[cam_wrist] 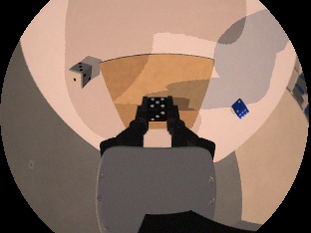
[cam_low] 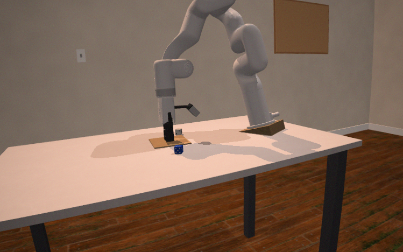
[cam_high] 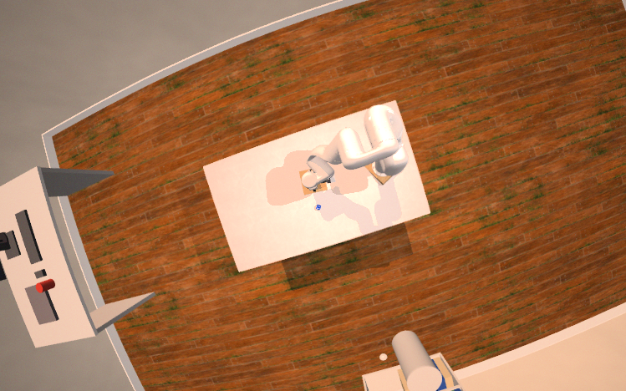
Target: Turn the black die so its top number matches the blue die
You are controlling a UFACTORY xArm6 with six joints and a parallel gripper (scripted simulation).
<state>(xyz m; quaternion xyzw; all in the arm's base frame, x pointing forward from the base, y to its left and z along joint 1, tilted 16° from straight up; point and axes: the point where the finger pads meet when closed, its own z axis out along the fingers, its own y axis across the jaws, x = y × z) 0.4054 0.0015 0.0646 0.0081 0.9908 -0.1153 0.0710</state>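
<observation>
My gripper is now 1 cm above the black die. The rest, counted from my hand: blue die: 16 cm to the left, 1 cm below, 1 cm ahead; mat: 2 cm below; white die: 10 cm to the right, 7 cm behind, 1 cm below.
</observation>
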